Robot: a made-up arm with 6 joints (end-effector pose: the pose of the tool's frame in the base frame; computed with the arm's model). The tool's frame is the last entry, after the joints. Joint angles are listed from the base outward.
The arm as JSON. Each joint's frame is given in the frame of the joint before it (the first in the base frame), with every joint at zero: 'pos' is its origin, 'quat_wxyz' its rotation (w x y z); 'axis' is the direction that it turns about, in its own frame. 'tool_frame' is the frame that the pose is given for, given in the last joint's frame.
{
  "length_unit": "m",
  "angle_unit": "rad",
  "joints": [
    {
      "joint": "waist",
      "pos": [
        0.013,
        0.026,
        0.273
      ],
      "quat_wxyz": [
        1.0,
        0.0,
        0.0,
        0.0
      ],
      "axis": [
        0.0,
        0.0,
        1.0
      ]
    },
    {
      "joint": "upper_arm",
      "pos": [
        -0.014,
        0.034,
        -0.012
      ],
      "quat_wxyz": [
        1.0,
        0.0,
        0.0,
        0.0
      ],
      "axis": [
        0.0,
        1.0,
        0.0
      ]
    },
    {
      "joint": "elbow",
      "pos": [
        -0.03,
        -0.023,
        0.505
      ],
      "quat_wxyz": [
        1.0,
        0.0,
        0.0,
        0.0
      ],
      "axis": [
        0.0,
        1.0,
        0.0
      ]
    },
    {
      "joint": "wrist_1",
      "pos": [
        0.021,
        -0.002,
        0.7
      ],
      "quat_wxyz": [
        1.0,
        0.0,
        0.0,
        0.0
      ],
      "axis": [
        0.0,
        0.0,
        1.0
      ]
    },
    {
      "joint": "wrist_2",
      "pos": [
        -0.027,
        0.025,
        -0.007
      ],
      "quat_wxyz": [
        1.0,
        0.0,
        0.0,
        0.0
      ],
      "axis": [
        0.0,
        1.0,
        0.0
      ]
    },
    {
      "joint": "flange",
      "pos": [
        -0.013,
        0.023,
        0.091
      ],
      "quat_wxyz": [
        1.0,
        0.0,
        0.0,
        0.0
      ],
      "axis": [
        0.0,
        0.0,
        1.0
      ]
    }
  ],
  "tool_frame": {
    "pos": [
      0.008,
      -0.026,
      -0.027
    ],
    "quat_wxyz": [
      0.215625,
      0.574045,
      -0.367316,
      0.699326
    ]
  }
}
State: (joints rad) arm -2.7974 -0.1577 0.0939 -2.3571 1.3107 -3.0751
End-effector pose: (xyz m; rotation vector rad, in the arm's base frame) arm 0.1020 0.1253 1.4883 -0.6684 -0.4616 1.2093
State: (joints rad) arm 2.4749 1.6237 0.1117 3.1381 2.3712 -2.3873
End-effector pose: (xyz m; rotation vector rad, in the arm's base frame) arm -0.8656 0.7839 0.1768 -0.4823 -0.7308 -0.4288
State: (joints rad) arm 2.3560 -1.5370 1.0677 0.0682 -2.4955 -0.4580
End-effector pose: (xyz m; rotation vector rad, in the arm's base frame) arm 0.5837 -0.5825 0.7968 -0.3851 1.5475 0.5471
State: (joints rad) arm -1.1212 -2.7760 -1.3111 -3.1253 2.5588 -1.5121
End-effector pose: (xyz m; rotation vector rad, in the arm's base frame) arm 0.1511 -0.3295 -0.5929 1.6625 -0.2839 2.3538
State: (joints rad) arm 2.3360 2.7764 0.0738 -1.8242 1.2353 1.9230
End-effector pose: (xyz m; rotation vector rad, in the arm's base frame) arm -0.1823 0.2904 -0.8975 1.1832 0.8363 1.0213
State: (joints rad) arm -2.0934 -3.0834 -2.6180 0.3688 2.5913 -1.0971
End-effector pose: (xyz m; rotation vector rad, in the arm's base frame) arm -0.1358 -0.3293 0.2794 2.2480 -0.1709 -1.6778
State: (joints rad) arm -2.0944 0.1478 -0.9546 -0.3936 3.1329 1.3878
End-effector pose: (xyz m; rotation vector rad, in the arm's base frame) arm 0.2857 0.3549 1.2023 -0.3778 2.0705 -0.3280
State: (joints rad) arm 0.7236 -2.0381 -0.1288 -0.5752 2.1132 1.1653
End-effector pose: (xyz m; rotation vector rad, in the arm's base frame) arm -0.7771 -0.6244 -0.3051 -1.2722 -0.3619 -1.0232
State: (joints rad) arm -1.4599 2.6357 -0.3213 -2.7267 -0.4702 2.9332
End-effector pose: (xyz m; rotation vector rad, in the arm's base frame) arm 0.0619 -0.6990 -0.7539 -2.2005 1.3298 1.5403
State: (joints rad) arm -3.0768 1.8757 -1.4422 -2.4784 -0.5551 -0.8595
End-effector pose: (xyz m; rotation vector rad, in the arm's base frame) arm -0.8602 -0.0718 0.7600 -0.8375 1.7484 -2.3152
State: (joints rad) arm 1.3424 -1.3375 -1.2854 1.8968 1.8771 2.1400
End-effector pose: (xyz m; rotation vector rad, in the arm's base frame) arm -0.1848 -0.7459 -0.2598 1.0804 2.0711 1.9356
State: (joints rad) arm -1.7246 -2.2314 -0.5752 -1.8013 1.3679 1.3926
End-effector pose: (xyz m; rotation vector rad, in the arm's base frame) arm 0.0775 0.7047 -0.7058 0.4479 -0.3339 -2.8430
